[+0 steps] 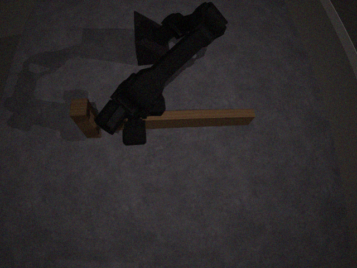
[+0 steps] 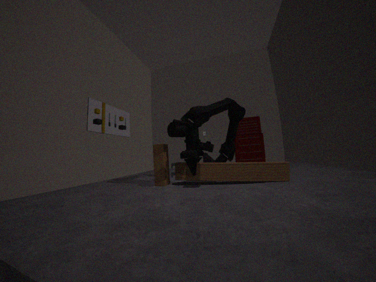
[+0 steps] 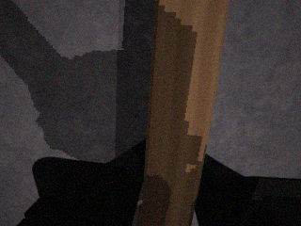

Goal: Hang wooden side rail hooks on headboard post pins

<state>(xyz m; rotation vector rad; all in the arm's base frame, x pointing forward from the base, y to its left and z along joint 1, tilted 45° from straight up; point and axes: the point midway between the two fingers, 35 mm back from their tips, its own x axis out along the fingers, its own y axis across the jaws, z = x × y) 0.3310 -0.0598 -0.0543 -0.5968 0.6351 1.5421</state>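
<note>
The headboard post lies 150 mm to the right of my gripper tip and 40 mm above it.
</note>
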